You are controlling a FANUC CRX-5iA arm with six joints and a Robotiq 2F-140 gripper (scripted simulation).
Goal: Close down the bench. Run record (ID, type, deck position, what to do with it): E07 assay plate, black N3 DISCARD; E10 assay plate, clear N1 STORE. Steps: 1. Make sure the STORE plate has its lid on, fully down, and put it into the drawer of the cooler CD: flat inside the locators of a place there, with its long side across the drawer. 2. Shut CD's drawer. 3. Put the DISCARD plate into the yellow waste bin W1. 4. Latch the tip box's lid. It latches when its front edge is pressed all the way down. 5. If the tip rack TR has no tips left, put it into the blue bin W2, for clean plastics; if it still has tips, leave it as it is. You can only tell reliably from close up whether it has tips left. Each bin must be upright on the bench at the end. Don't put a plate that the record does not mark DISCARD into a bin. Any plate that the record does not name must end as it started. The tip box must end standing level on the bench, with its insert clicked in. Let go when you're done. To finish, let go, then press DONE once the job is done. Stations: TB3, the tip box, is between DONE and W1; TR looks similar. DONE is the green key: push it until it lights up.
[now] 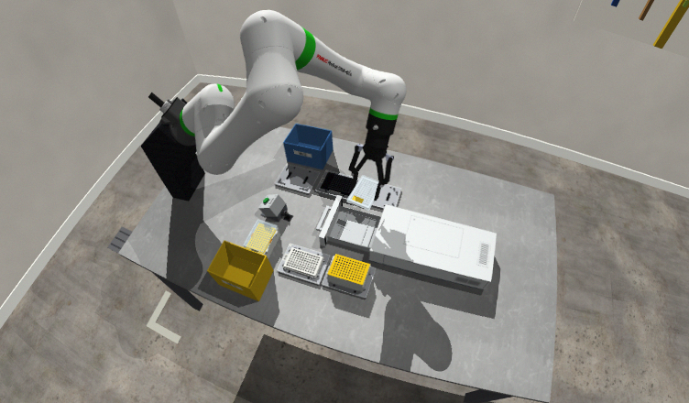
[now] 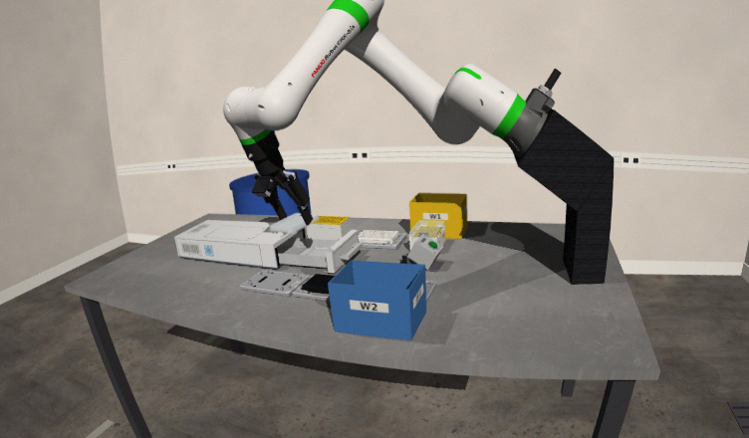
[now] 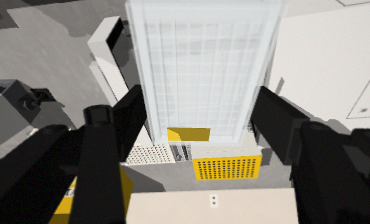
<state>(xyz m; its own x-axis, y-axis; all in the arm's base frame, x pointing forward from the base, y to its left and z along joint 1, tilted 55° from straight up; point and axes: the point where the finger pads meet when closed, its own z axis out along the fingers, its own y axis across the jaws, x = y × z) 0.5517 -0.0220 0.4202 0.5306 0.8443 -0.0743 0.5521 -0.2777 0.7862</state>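
The cooler drawer lies 130 mm below my hand and 90 mm to the right of it. The rest, counted from my hand: cooler CD (140 mm ahead, 130 mm below, 110 mm to the right); then clear lid (20 mm below); then clear plate (30 mm below).
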